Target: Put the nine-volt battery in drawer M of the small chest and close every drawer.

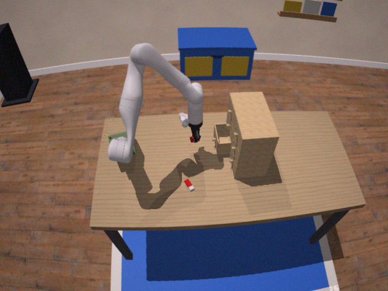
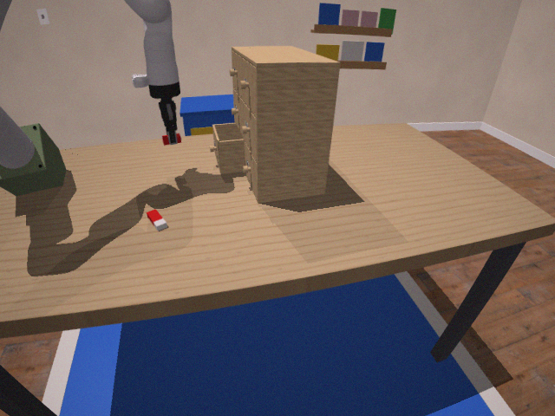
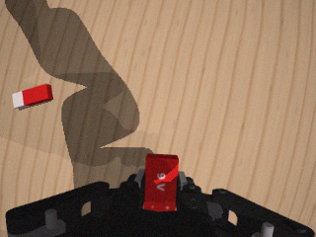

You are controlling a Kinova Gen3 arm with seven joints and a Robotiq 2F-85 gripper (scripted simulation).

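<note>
Now: the nine-volt battery 10 mm below my hand and 10 mm ahead of it. From my hand the other things lie so: red-and-white object (220 mm to the right, 110 mm below, 60 mm behind).
</note>
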